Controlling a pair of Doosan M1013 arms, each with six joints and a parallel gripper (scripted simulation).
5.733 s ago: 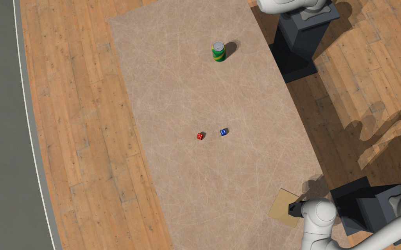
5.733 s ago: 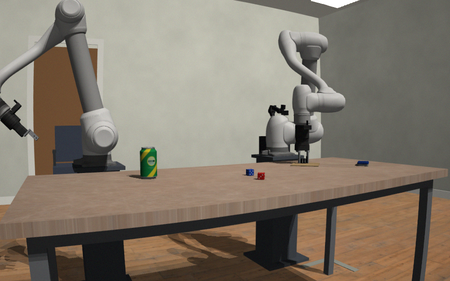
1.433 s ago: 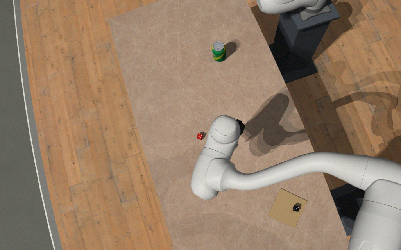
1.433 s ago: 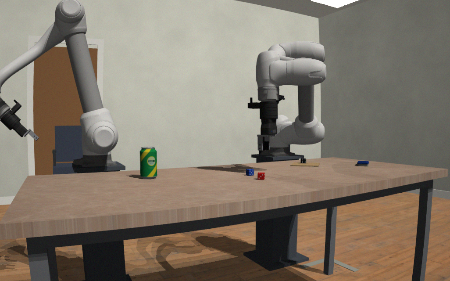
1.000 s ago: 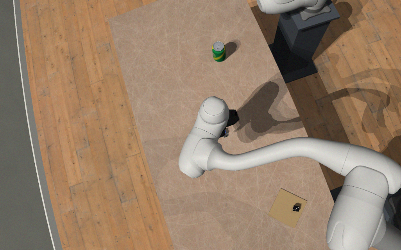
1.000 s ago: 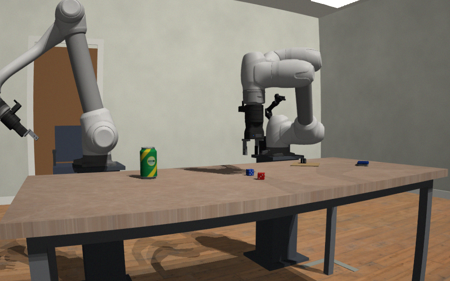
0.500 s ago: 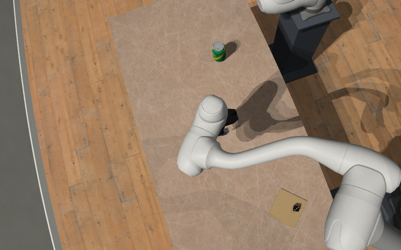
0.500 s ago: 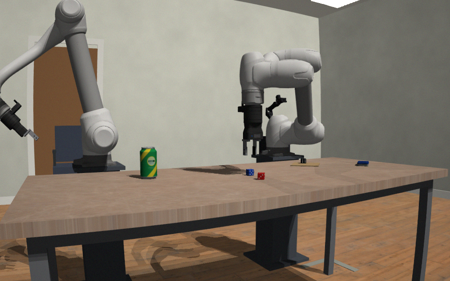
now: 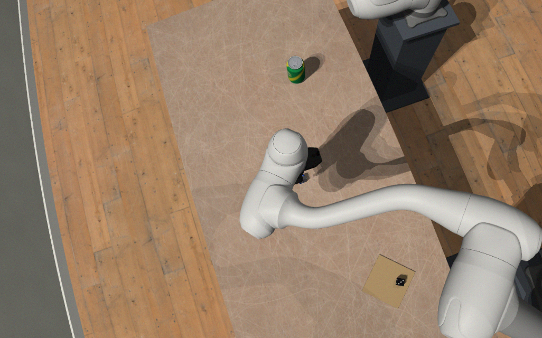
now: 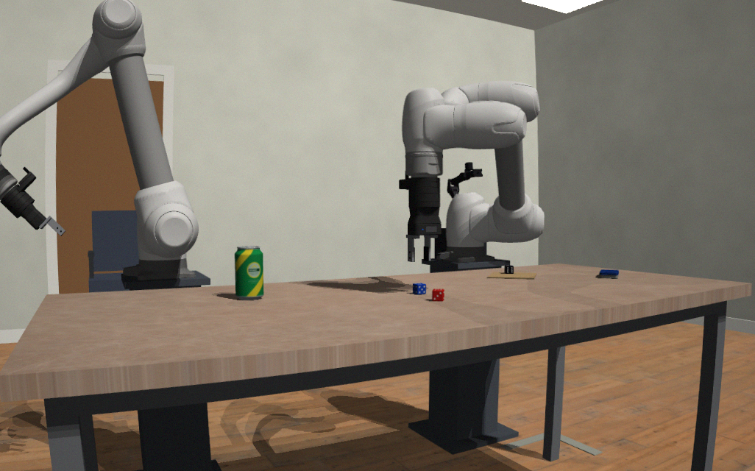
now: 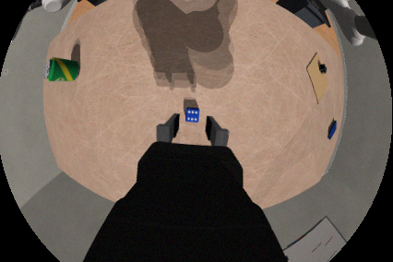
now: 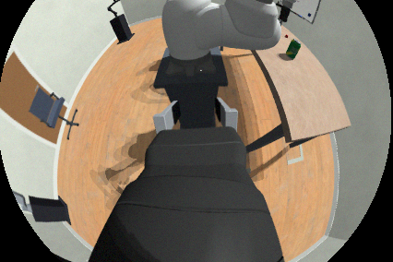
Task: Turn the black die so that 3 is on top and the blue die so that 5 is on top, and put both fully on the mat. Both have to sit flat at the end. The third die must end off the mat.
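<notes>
My left gripper is now 9 cm above the blue die. From my left hand the other things lie so: black die: 19 cm behind, 46 cm to the left, 8 cm below; red die: 11 cm ahead, 2 cm to the right, 9 cm below; tan mat: 16 cm behind, 44 cm to the left, 10 cm below.
</notes>
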